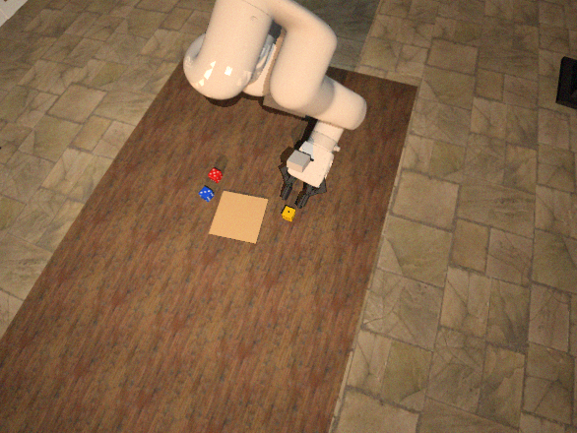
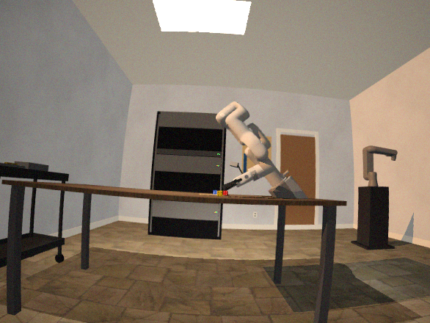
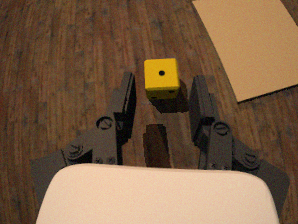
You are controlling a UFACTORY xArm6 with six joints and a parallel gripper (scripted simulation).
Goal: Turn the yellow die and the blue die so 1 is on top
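The yellow die is 40 mm ahead of my hand and 40 mm below it. Round my hand: red die 10 mm ahead, 260 mm to the right, 40 mm below; then tan mat 100 mm ahead, 130 mm to the right, 50 mm below; then blue die 80 mm ahead, 250 mm to the right, 40 mm below.
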